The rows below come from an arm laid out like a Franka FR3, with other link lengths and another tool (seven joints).
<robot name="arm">
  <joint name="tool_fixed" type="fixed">
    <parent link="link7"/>
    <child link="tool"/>
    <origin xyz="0.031 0.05 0.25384" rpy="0 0.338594 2.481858"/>
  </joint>
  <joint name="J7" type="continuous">
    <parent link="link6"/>
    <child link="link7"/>
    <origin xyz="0.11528 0 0" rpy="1.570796 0 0"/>
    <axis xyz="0 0 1"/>
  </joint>
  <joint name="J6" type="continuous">
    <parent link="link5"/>
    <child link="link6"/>
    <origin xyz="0 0 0" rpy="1.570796 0 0"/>
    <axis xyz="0 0 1"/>
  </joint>
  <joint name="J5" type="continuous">
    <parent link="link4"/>
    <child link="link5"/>
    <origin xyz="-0.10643 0.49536 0" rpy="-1.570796 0 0"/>
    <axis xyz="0 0 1"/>
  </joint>
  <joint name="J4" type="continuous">
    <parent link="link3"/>
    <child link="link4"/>
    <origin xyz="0.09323 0 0" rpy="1.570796 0 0"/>
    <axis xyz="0 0 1"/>
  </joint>
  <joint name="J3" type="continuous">
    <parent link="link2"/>
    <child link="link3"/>
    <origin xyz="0 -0.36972 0" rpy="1.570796 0 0"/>
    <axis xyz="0 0 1"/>
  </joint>
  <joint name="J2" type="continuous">
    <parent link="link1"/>
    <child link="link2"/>
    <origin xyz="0 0 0" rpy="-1.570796 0 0"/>
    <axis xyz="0 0 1"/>
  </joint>
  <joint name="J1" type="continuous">
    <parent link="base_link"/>
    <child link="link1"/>
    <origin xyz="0 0 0.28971"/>
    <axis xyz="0 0 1"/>
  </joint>
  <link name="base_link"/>
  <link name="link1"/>
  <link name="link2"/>
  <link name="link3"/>
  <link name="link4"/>
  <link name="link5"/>
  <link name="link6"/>
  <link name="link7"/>
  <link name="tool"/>
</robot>
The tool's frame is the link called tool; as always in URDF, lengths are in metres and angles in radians. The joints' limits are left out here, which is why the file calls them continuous.
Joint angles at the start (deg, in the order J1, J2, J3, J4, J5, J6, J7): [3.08 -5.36 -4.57 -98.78 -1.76 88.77 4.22]
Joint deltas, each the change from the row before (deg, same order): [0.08 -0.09 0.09 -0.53 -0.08 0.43 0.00]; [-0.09 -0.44 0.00 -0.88 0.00 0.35 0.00]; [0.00 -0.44 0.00 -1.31 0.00 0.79 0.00]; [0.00 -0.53 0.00 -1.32 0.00 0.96 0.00]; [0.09 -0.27 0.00 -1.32 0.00 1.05 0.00]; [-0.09 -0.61 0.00 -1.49 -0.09 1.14 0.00]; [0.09 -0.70 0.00 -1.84 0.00 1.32 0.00]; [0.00 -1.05 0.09 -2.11 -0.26 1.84 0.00]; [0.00 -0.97 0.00 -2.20 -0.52 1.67 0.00]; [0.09 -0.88 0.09 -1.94 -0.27 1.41 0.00]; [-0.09 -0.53 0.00 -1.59 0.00 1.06 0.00]
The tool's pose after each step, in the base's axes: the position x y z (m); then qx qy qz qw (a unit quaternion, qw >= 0). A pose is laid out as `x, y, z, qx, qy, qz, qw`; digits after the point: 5 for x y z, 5 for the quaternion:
0.67912, -0.07714, 0.47603, 0.27439, -0.93865, 0.04645, 0.20368
0.67625, -0.07816, 0.47236, 0.27388, -0.93868, 0.04579, 0.20436
0.67401, -0.07804, 0.46492, 0.27422, -0.93848, 0.04534, 0.20492
0.67213, -0.07793, 0.45874, 0.27451, -0.93872, 0.04548, 0.20343
0.67142, -0.07671, 0.44969, 0.27558, -0.93843, 0.04550, 0.20332
0.66914, -0.07799, 0.44298, 0.27510, -0.93895, 0.04640, 0.20133
0.66615, -0.07669, 0.43371, 0.27627, -0.93895, 0.04661, 0.19967
0.66339, -0.07641, 0.42684, 0.27725, -0.93972, 0.05043, 0.19371
0.65937, -0.07811, 0.41782, 0.27775, -0.93981, 0.05532, 0.19116
0.65551, -0.07667, 0.40978, 0.27978, -0.93953, 0.05837, 0.18868
0.65181, -0.07731, 0.40049, 0.27963, -0.93962, 0.05790, 0.18858

